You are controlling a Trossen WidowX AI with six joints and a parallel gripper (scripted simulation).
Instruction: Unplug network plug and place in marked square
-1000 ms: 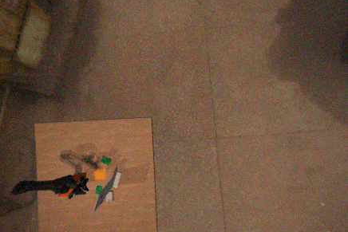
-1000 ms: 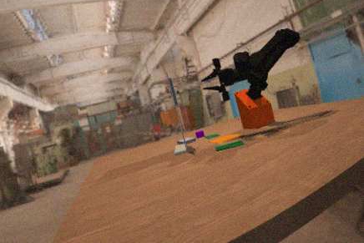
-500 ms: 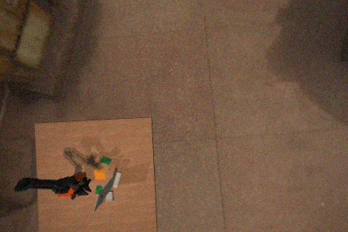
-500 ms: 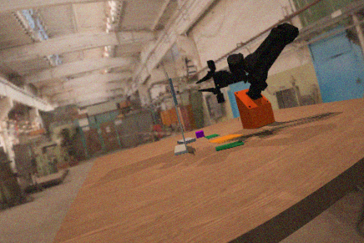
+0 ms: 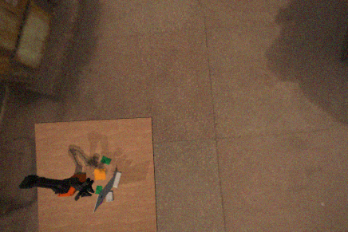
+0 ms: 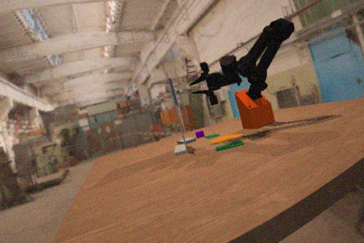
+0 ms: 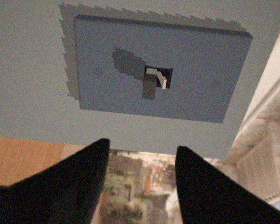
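Right now the grey network plug is 6 cm ahead of my gripper tip, 2 cm to the right of it and 1 cm above it. Round my gripper tip: orange marked square 9 cm behind, 4 cm to the left, 25 cm below; then purple block 10 cm behind, 24 cm to the right, 24 cm below; then thin upright panel 8 cm ahead, 3 cm to the right, 10 cm below.
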